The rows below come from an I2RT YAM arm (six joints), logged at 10 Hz.
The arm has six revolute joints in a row. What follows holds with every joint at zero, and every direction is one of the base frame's.
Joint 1 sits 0.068 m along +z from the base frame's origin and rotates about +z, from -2.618 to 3.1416 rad.
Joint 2 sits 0.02 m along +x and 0.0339 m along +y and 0.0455 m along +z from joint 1 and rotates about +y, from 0 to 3.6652 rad.
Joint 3 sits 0.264 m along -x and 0.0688 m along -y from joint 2 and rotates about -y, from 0 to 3.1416 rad.
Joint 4 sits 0.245 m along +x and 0.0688 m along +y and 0.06 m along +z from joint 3 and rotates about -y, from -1.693 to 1.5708 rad.
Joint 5 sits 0.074 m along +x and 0.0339 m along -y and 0.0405 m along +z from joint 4 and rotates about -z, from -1.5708 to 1.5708 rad.
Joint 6 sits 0.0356 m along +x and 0.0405 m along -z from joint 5 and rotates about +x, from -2.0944 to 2.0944 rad.
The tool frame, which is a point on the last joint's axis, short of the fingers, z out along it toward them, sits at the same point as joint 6; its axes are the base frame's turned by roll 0, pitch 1.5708 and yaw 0 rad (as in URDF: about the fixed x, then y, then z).
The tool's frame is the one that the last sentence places.
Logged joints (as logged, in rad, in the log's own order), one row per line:
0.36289, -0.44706, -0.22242, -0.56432, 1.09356, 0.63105
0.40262, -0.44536, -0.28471, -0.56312, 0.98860, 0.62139
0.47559, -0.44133, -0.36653, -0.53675, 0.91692, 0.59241
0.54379, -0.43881, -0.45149, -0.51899, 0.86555, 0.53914
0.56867, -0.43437, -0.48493, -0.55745, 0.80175, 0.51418
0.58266, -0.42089, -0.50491, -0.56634, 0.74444, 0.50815
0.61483, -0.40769, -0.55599, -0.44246, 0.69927, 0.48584
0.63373, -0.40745, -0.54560, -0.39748, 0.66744, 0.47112
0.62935, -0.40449, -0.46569, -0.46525, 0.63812, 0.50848
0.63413, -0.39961, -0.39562, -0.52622, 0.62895, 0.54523
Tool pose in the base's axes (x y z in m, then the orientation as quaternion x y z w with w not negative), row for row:
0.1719, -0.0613, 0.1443, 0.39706, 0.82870, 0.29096, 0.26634
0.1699, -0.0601, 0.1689, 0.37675, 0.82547, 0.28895, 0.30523
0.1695, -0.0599, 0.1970, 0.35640, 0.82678, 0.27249, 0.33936
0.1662, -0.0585, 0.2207, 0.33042, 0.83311, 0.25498, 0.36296
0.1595, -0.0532, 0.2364, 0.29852, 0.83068, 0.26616, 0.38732
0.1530, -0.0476, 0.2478, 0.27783, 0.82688, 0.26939, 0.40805
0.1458, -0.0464, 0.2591, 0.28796, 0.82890, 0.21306, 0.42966
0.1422, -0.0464, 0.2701, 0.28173, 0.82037, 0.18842, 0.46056
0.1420, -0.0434, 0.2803, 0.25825, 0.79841, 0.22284, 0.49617
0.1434, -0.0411, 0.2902, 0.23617, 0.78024, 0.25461, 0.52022
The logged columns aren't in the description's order. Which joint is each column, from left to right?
Columns, left to right: joint 3, joint 1, joint 4, joint 5, joint 2, joint 6.
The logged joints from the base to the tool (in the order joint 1, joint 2, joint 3, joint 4, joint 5, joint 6), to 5 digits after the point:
-0.44706, 1.09356, 0.36289, -0.22242, -0.56432, 0.63105
-0.44536, 0.98860, 0.40262, -0.28471, -0.56312, 0.62139
-0.44133, 0.91692, 0.47559, -0.36653, -0.53675, 0.59241
-0.43881, 0.86555, 0.54379, -0.45149, -0.51899, 0.53914
-0.43437, 0.80175, 0.56867, -0.48493, -0.55745, 0.51418
-0.42089, 0.74444, 0.58266, -0.50491, -0.56634, 0.50815
-0.40769, 0.69927, 0.61483, -0.55599, -0.44246, 0.48584
-0.40745, 0.66744, 0.63373, -0.54560, -0.39748, 0.47112
-0.40449, 0.63812, 0.62935, -0.46569, -0.46525, 0.50848
-0.39961, 0.62895, 0.63413, -0.39562, -0.52622, 0.54523

